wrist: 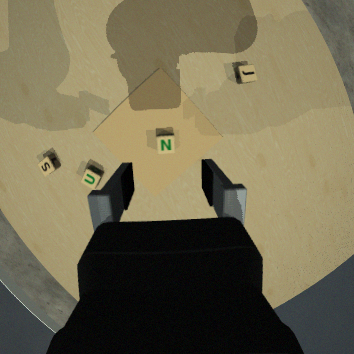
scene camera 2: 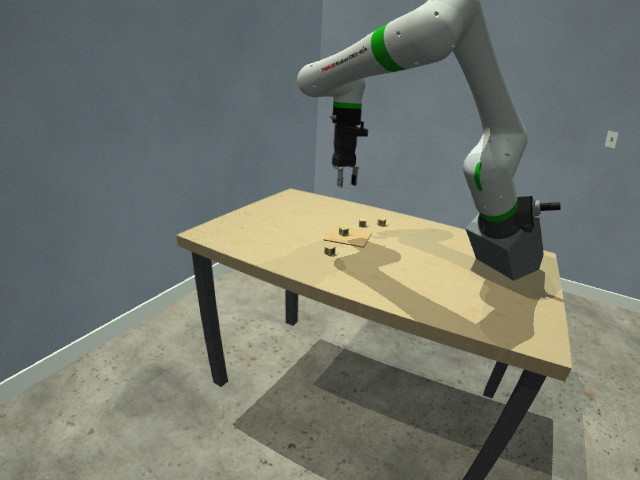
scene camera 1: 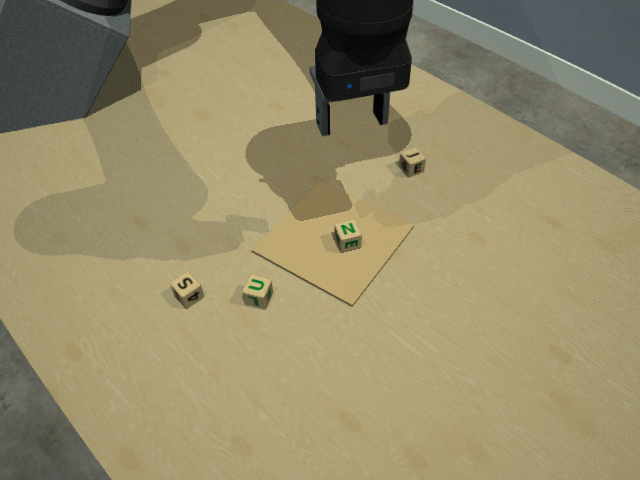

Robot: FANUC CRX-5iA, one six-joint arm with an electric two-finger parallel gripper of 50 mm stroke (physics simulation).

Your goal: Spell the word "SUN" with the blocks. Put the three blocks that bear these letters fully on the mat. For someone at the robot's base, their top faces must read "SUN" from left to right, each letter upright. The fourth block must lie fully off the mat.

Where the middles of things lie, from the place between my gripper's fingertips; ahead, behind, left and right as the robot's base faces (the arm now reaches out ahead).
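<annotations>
With respect to the mat (scene camera 1: 303, 243), my hand is 18 cm above it, 2 cm past it and 1 cm to the left of it.
</annotations>
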